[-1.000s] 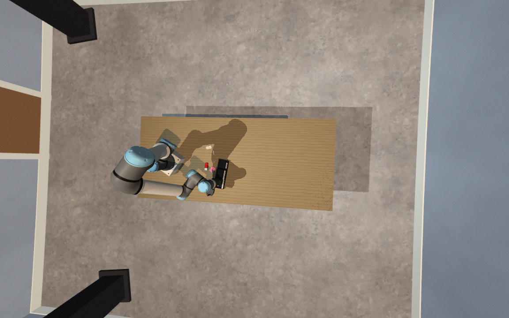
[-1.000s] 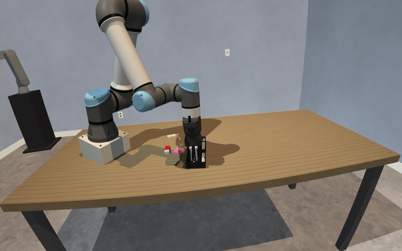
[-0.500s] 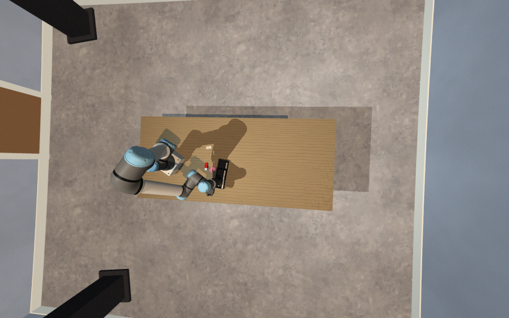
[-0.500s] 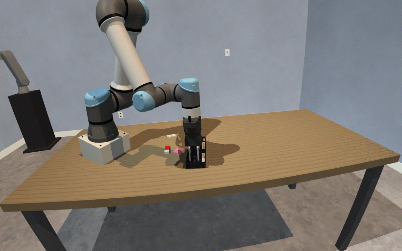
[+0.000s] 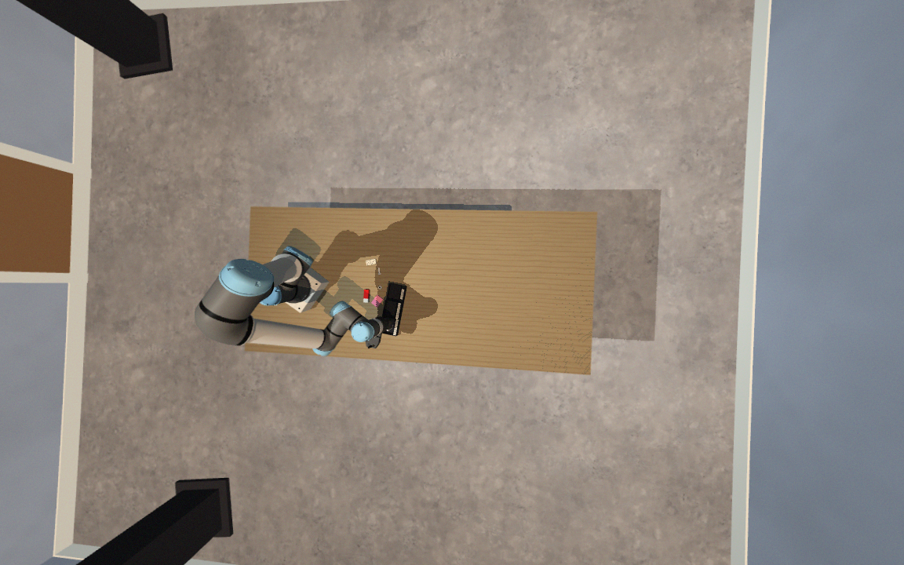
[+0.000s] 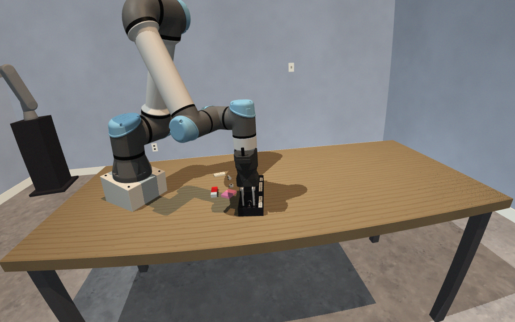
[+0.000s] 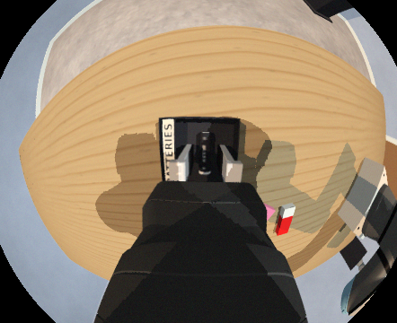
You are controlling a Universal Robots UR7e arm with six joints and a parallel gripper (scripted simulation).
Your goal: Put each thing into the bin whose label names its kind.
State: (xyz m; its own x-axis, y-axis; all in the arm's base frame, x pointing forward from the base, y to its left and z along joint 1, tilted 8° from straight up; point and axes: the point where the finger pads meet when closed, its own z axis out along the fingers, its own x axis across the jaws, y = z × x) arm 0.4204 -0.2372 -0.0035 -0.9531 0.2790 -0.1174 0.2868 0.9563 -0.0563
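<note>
Now: hand 3 cm above the black battery. The rest, counted from my hand: red block 11 cm behind, 15 cm to the left, 3 cm below; then black bin tray 3 cm ahead, 8 cm to the left, 2 cm below; then pink eraser 5 cm behind, 13 cm to the left, 3 cm below.
</note>
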